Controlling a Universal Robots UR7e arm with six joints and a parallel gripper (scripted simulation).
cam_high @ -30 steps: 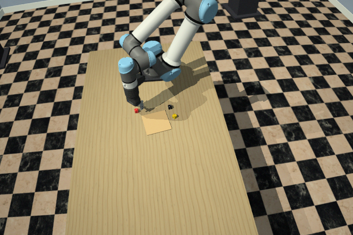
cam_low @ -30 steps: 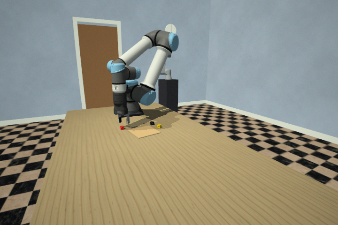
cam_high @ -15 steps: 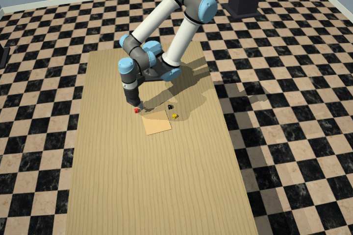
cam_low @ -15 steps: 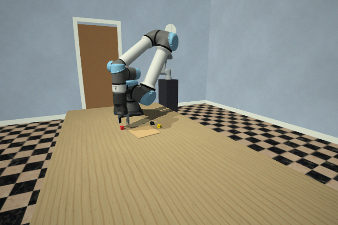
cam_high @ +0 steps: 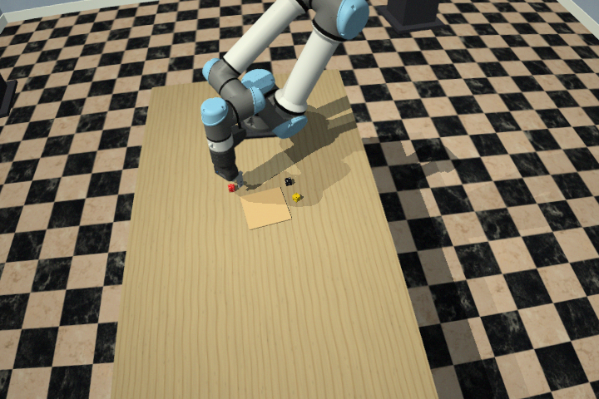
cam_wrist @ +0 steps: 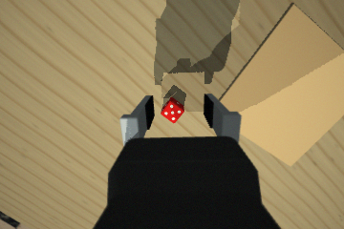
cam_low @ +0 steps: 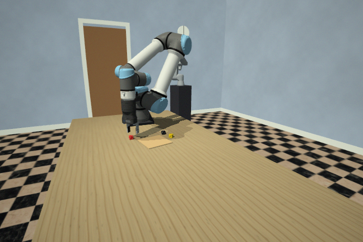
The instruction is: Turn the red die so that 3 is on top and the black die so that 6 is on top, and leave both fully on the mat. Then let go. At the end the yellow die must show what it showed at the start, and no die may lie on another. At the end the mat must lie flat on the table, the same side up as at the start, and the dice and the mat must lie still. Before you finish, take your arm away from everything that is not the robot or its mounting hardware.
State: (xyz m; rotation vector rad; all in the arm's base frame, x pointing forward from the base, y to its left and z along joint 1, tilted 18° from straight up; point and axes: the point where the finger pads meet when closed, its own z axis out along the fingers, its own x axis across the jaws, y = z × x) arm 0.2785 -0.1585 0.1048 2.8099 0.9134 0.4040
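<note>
Now: the red die 40 mm below my hand and 10 mm to the right of it. The rest, counted from my hand: black die: 180 mm to the left, 40 mm below, 30 mm ahead; yellow die: 180 mm to the left, 110 mm ahead, 40 mm below; tan mat: 110 mm ahead, 80 mm to the left, 50 mm below.
</note>
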